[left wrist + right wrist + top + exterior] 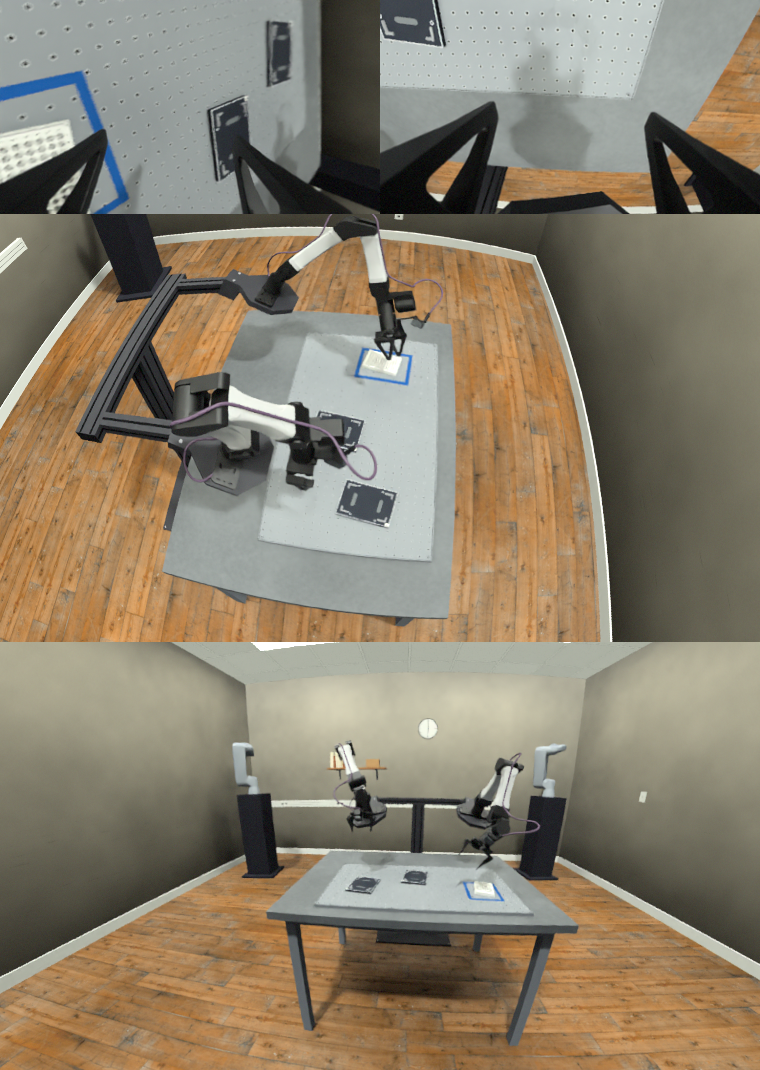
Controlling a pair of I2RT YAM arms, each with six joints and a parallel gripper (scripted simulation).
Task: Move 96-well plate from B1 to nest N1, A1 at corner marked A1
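Note:
The white 96-well plate lies 30 mm behind my left hand, 100 mm to the left of it and 150 mm below it. Round my left hand: dark nest (180 mm behind, 200 mm to the right, 150 mm below); then A1 label (120 mm behind, 270 mm to the right, 140 mm below).

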